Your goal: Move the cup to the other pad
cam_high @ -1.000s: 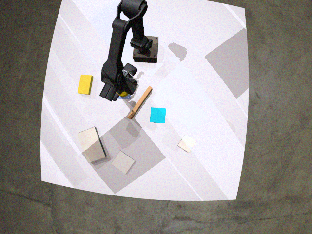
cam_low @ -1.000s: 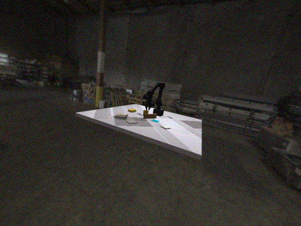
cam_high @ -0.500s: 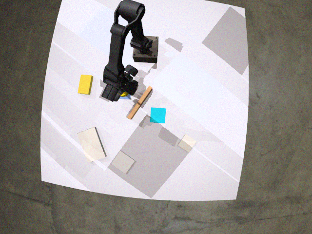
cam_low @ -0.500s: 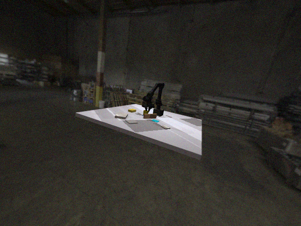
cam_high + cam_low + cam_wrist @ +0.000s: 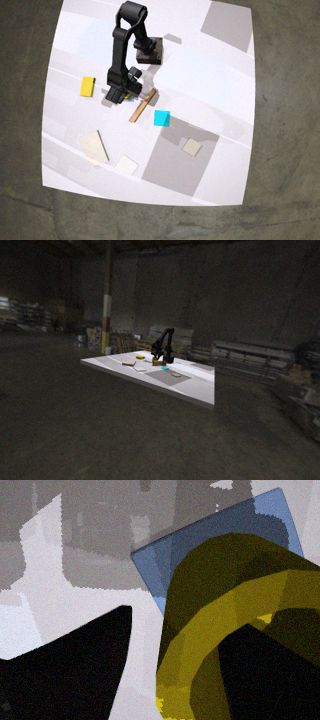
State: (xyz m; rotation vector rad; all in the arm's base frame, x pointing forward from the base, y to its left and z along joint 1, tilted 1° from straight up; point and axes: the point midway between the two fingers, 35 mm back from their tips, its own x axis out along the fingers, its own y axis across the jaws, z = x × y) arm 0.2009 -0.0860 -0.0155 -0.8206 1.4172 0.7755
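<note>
Right now the yellow cup is 20 mm ahead of my gripper tip and 20 mm to the right of it. The rest, counted from my gripper tip: wooden bar (90 mm ahead, 80 mm to the left, 20 mm below); cyan pad (150 mm ahead, 180 mm to the left, 40 mm below); blue pad (30 mm ahead, 20 mm to the right, 40 mm below).
</note>
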